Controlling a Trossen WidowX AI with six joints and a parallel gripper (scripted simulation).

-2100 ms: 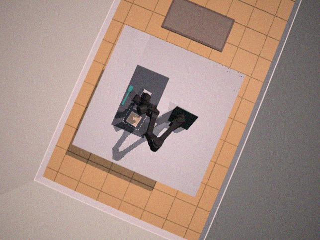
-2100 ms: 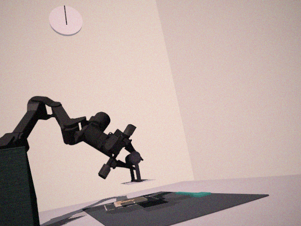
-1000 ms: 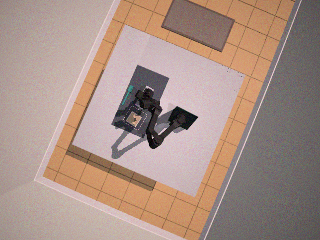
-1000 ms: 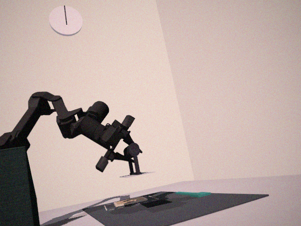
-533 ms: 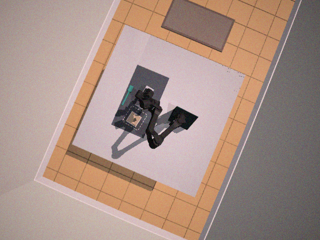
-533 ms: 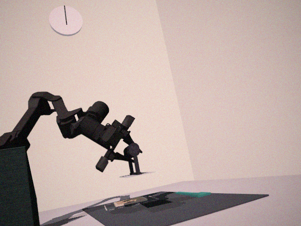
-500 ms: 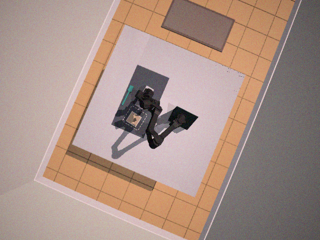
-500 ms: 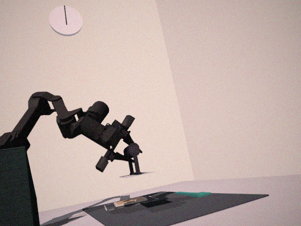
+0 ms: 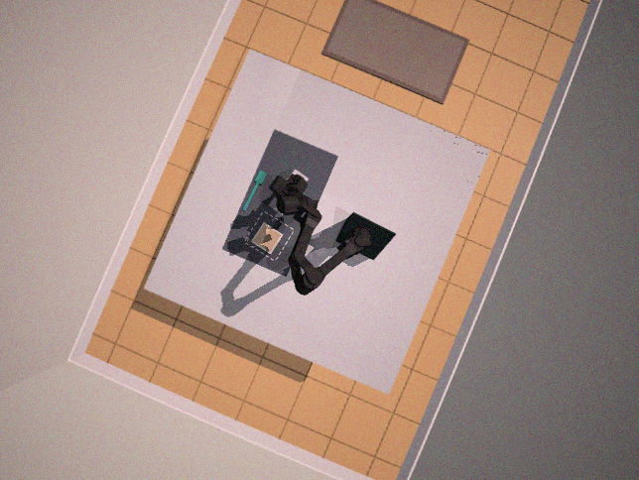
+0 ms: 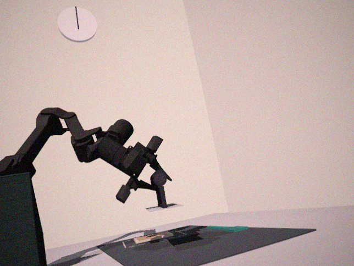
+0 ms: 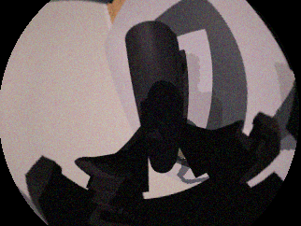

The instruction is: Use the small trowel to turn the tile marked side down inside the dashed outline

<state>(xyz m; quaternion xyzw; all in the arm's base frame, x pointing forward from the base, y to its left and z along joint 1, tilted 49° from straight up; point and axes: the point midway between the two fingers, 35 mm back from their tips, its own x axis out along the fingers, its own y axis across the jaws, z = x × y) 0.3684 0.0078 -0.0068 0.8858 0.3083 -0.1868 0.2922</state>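
Right now the trowel is 2 cm behind my gripper tip and 1 cm below it. From my gripper tip the other things lie so: teal object: 14 cm ahead, 2 cm to the left, 14 cm below; cream tile: 2 cm behind, 22 cm to the left, 14 cm below; dark mat: 3 cm to the left, 16 cm below.
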